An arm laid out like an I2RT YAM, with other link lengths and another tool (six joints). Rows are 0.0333 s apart.
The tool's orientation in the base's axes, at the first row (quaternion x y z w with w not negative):
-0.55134 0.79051 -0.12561 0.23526
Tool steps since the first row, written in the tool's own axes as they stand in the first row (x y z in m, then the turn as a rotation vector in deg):
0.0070 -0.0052 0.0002 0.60 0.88 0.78
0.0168 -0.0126 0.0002 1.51 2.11 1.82
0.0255 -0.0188 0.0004 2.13 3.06 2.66
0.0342 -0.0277 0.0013 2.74 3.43 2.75
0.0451 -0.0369 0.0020 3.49 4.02 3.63
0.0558 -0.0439 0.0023 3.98 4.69 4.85
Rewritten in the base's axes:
0.0024 -0.0084 0.0006 -0.49 -0.19 -1.21
0.0056 -0.0202 0.0017 -1.21 -0.53 -2.88
0.0083 -0.0305 0.0023 -1.73 -0.72 -4.18
0.0135 -0.0417 0.0036 -2.15 -1.15 -4.57
0.0183 -0.0552 0.0047 -2.40 -1.58 -5.77
0.0211 -0.0676 0.0051 -2.46 -1.72 -7.24

